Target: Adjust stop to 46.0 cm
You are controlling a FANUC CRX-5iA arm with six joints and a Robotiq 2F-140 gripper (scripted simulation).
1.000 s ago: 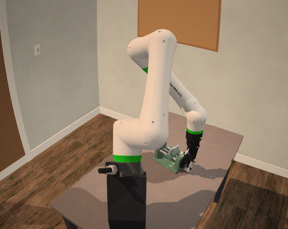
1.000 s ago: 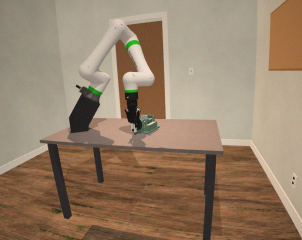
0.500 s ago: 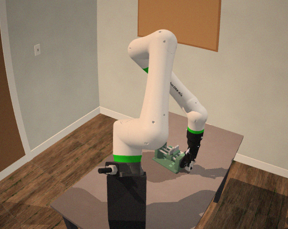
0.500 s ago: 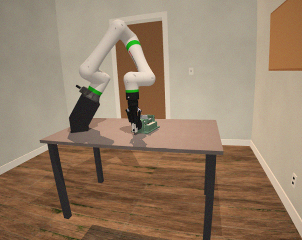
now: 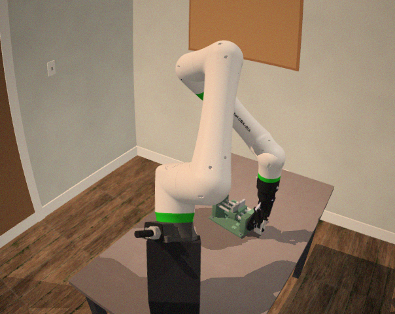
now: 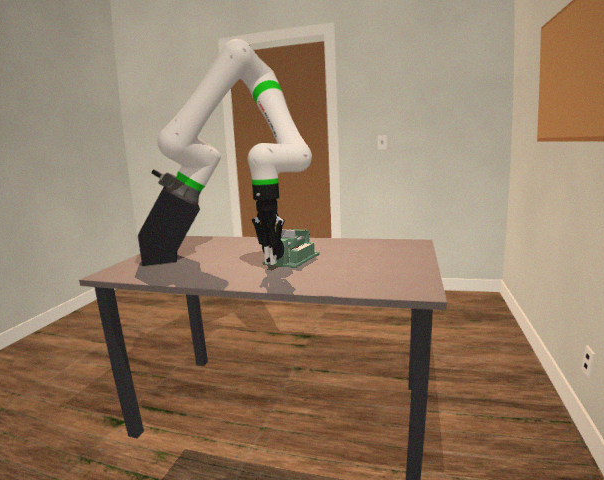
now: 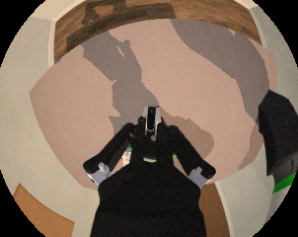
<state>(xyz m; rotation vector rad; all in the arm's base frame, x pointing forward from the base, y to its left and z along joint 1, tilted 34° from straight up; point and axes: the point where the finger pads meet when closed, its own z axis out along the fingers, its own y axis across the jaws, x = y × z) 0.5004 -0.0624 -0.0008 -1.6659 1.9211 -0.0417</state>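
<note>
Now: hand 20 mm to the right of the black handwheel and 10 mm above it. From my hand the other things lie so: green stop fixture (10 mm ahead, 130 mm to the left, 30 mm above).
</note>
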